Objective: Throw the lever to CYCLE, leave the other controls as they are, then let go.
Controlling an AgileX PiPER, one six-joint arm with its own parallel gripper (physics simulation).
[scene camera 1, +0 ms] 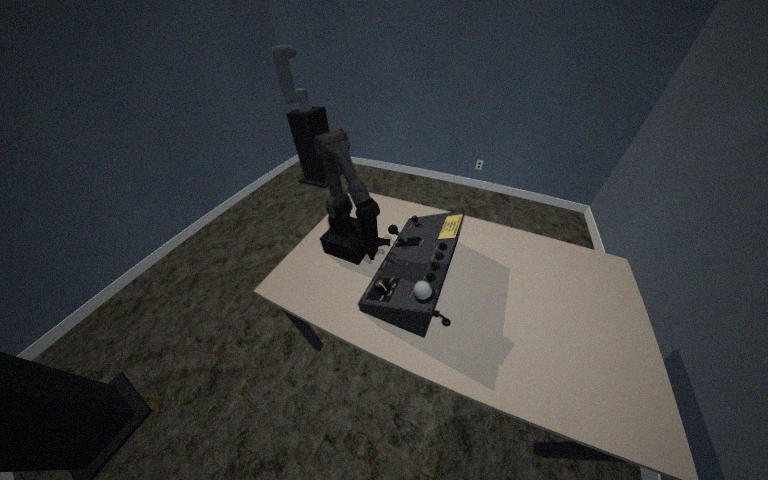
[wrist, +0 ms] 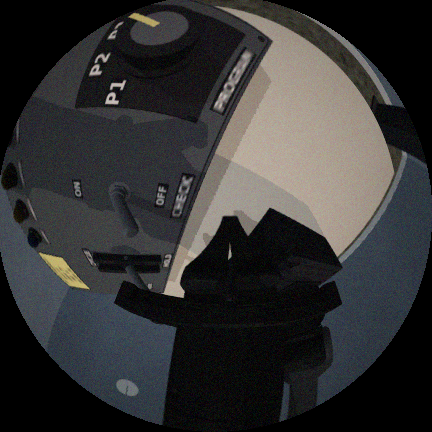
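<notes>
The lever stands in a slot on the dark console. In the scene view its black ball knob leans toward the robot, the HOLD side; CYCLE is at the slot's other end. In the wrist view the knob is hidden behind the gripper body. My gripper is shut with its fingertips together, nothing seen between them. It is close beside the lever, slightly below the knob in the scene view; contact cannot be told.
The CHECK toggle stands near the lever, between ON and OFF. The PROGRAM knob, white dome, several dark lamps and yellow label are on the console. A side crank sticks out over the table.
</notes>
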